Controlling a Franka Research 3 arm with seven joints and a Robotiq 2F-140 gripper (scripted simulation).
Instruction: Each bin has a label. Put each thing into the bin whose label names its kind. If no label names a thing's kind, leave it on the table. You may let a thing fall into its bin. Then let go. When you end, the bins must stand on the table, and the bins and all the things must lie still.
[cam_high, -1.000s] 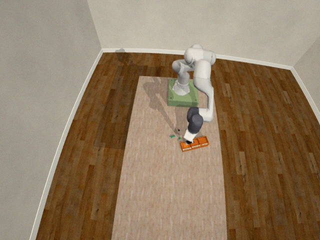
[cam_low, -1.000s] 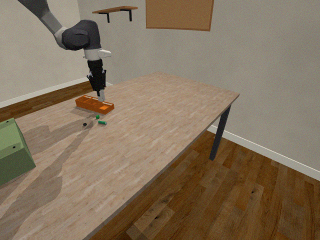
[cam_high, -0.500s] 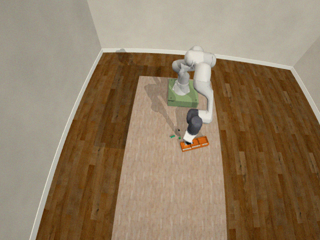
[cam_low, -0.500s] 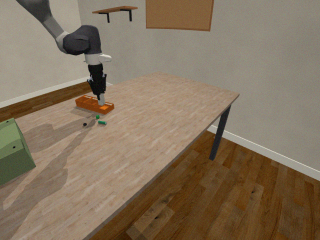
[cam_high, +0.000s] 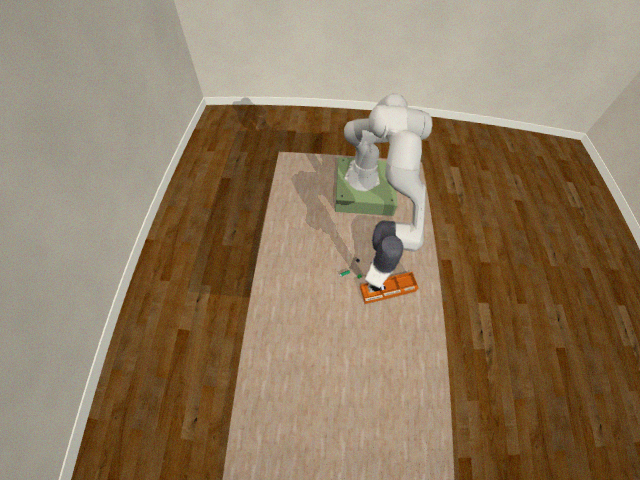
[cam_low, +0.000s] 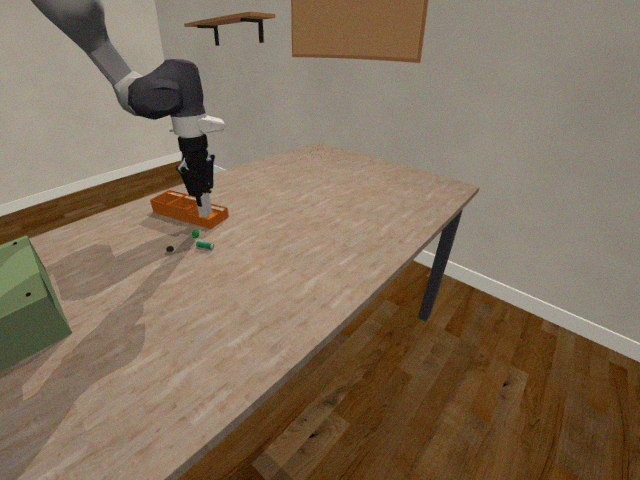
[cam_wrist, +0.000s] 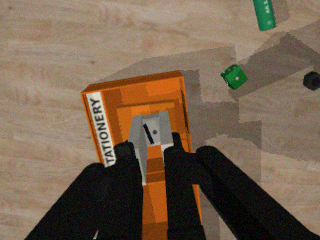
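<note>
Now: the orange block 5 cm below my hand. From my hand the other things lie so: white piece (3 cm below); then labelled bins (8 cm to the left, 4 cm below, 2 cm behind); then small green cube (6 cm to the right, 6 cm behind, 5 cm below).
</note>
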